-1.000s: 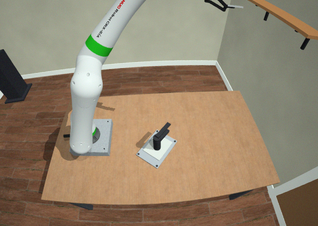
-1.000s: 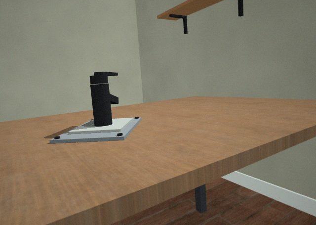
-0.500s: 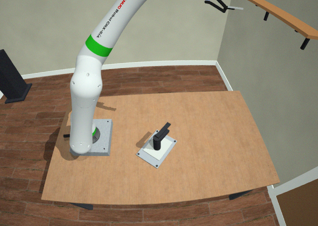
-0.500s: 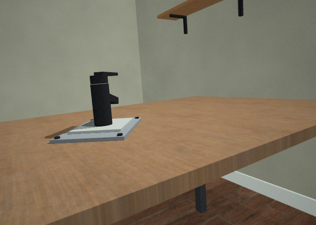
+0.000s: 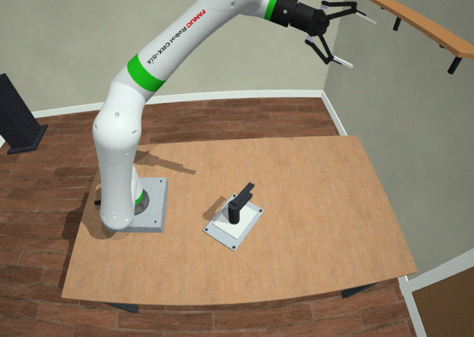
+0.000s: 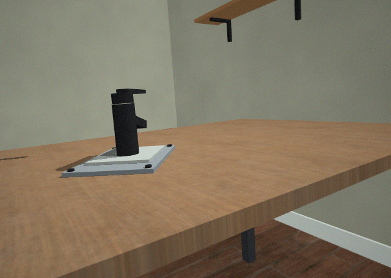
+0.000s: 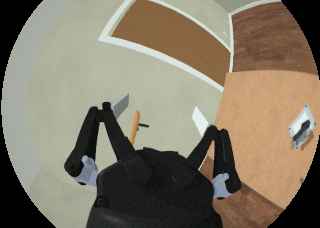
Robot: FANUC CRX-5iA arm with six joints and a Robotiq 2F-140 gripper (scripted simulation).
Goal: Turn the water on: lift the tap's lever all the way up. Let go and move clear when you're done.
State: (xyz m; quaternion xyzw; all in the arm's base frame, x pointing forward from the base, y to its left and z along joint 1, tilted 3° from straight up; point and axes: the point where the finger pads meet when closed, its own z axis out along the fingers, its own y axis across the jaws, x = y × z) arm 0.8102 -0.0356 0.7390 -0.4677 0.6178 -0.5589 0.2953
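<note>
Right now the flat lever is 61 cm below my hand, 35 cm behind it and 6 cm to the right of it. Round my hand: black tap: 66 cm below, 37 cm behind, 8 cm to the right.
</note>
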